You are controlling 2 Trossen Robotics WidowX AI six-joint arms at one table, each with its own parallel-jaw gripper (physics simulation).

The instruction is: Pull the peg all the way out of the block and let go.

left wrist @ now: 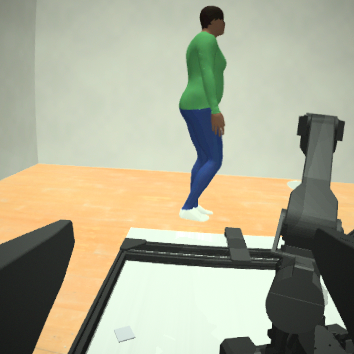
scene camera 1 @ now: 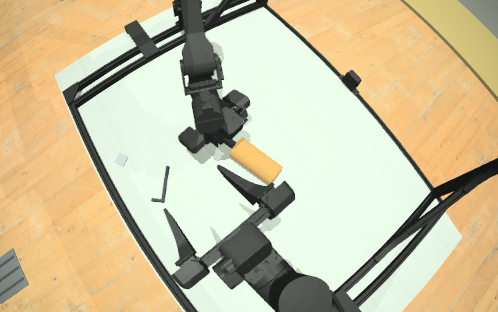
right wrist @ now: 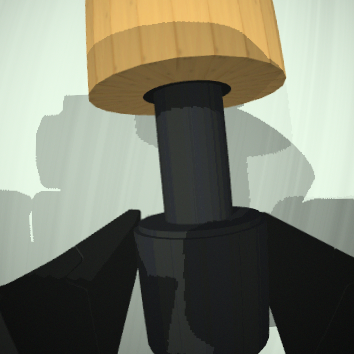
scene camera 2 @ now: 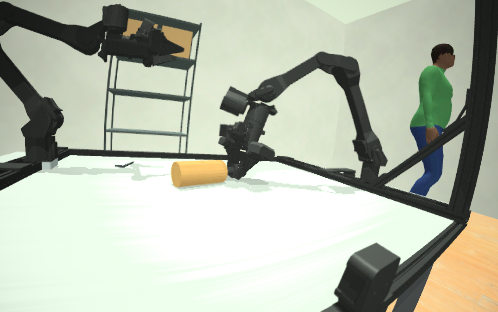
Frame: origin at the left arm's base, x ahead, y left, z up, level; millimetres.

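Seen in the pictures: left gripper, fingertip midpoint: (left wrist: 197,237) (scene camera 1: 190,187) (scene camera 2: 179,54); right gripper, fingertip midpoint: (scene camera 1: 223,140) (right wrist: 196,222) (scene camera 2: 232,177); left arm's base, origin of the base link: (scene camera 2: 41,159); right arm's base, origin of the base link: (scene camera 2: 368,181).
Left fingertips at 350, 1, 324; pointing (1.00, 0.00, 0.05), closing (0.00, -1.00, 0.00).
Offsets run from my left fingertips to a thing's middle, as dx, dy, dz. "spot": to the spot under its first point.
The wooden cylinder block {+34, -184, -316} (scene camera 1: 256,161) (scene camera 2: 199,173) (right wrist: 185,40) lies on its side on the white table. The black peg {+106, -169, -316} (scene camera 1: 228,142) (right wrist: 192,160) has a narrow shaft and a wider round head. Its shaft runs into the hole in the block's end, with a length of shaft showing outside. My right gripper (scene camera 1: 218,139) (right wrist: 196,222) is shut on the peg's head, one finger on each side. The shaft's inner end is hidden inside the block. My left gripper (scene camera 1: 192,188) (left wrist: 197,237) is open and empty, raised above the table near the block's other end.
A dark L-shaped bar (scene camera 1: 165,185) (scene camera 2: 125,164) and a small grey square {spot: +273, +78, -340} (scene camera 1: 121,159) (left wrist: 124,334) lie on the table beyond the left gripper. Black rails (scene camera 1: 107,172) edge the table. A black box {spot: +33, -568, -302} (scene camera 1: 351,80) (scene camera 2: 372,267) stands on one rail.
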